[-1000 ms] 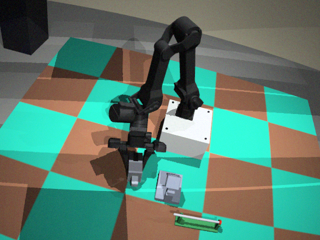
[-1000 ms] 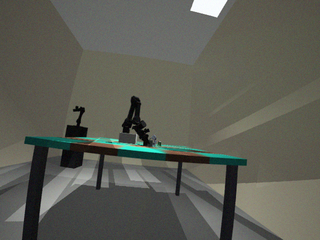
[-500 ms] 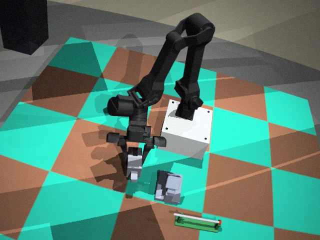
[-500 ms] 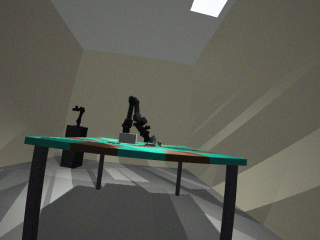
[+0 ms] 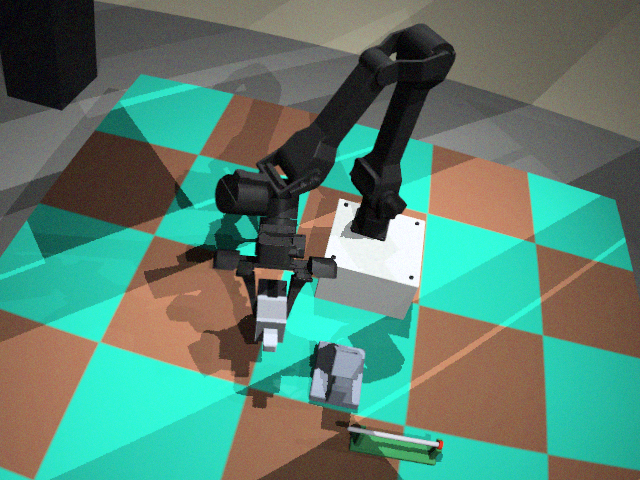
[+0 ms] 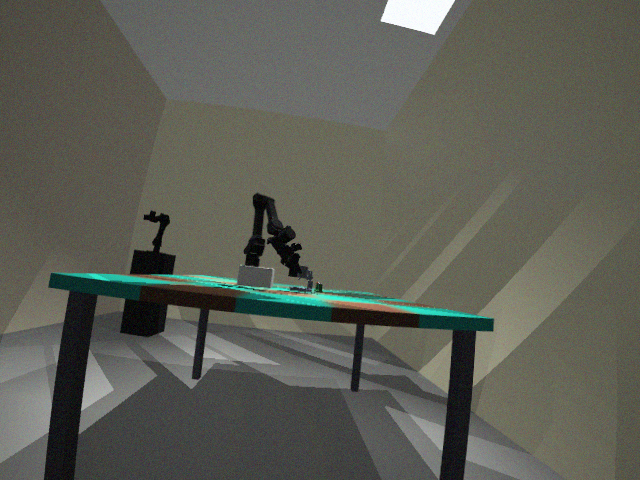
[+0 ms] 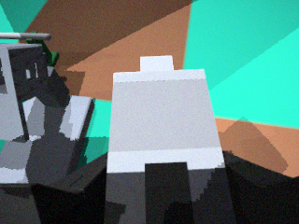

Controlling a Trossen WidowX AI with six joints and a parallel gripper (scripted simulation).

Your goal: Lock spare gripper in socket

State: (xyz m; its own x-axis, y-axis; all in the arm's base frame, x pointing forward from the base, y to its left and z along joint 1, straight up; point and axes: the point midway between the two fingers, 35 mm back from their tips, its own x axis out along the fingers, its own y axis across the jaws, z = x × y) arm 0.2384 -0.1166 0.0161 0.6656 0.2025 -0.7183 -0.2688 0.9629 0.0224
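Now: the grey socket mount 130 mm to the left of my gripper tip, 30 mm below it and 30 mm ahead of it. Round my gripper tip: green holder (250 mm to the left, 110 mm ahead, 70 mm below); spare gripper (10 mm above).
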